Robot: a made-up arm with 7 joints. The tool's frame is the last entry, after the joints. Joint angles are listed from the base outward. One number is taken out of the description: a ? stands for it. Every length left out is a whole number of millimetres.
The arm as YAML. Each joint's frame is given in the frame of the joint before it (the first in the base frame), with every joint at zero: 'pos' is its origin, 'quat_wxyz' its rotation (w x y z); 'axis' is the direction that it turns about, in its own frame. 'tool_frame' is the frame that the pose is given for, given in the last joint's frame.
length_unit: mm
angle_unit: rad
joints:
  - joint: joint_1
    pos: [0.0, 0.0, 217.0]
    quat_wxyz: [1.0, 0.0, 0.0, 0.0]
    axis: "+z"
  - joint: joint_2
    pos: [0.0, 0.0, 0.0]
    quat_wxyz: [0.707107, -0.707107, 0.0, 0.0]
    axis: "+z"
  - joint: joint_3
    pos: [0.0, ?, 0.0]
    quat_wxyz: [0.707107, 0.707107, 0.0, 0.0]
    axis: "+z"
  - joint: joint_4
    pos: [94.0, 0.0, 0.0]
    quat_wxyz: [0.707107, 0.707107, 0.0, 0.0]
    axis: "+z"
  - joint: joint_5
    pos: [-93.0, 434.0, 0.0]
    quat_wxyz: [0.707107, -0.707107, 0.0, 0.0]
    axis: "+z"
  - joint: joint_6
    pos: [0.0, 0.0, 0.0]
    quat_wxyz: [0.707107, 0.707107, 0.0, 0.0]
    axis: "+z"
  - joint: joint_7
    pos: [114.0, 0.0, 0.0]
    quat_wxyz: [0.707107, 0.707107, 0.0, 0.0]
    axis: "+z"
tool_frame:
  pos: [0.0, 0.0, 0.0]
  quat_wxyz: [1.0, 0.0, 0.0, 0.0]
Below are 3 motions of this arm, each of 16 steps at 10 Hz.
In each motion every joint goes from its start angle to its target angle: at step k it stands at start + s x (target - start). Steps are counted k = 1, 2, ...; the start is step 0. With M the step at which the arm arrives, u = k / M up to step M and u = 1 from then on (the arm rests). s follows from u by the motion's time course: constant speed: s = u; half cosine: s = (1 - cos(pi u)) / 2; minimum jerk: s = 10 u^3 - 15 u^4 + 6 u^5.
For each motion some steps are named. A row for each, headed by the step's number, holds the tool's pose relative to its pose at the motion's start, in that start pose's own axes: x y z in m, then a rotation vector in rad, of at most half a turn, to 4 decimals.
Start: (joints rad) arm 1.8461 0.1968 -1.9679 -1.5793 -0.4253 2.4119 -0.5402
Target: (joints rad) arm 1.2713 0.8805 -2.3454 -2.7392 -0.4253 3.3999 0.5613
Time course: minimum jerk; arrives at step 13
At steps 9, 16:
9: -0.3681 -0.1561 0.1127 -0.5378 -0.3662 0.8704
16: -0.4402 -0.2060 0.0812 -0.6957 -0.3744 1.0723

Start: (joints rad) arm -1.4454 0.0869 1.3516 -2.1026 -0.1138 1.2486 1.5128
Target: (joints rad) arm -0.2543 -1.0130 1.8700 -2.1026 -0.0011 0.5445 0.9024
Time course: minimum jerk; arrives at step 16
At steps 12, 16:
12: -0.6220 0.2322 0.5826 -0.5112 1.4833 -0.1567
16: -0.6035 0.2516 0.6759 -0.5296 1.6016 -0.0786

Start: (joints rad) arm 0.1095 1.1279 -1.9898 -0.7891 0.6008 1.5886 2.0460
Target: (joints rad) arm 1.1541 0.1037 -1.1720 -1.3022 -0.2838 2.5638 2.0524
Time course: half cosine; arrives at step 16
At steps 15, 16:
15: 0.3020 0.1080 -0.3331 0.3652 -1.4968 -0.3250
16: 0.3059 0.1105 -0.3356 0.3701 -1.5159 -0.3286

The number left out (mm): -421.0
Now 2 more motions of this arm.
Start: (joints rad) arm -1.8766 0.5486 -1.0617 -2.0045 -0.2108 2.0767 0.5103
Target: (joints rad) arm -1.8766 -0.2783 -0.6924 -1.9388 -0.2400 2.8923 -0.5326
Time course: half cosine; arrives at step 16
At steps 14, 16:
14: -0.1655 0.3271 -0.3010 0.6524 1.4717 -0.7149
16: -0.1756 0.3474 -0.3046 0.6456 1.5458 -0.7115

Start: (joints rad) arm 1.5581 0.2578 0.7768 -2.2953 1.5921 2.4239 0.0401
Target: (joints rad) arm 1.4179 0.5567 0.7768 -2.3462 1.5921 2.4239 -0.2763
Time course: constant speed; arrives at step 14
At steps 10, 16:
10: 0.0947 0.0789 0.0021 0.0061 -0.0454 0.0271
16: 0.1245 0.1147 0.0044 0.0159 -0.0686 0.0360

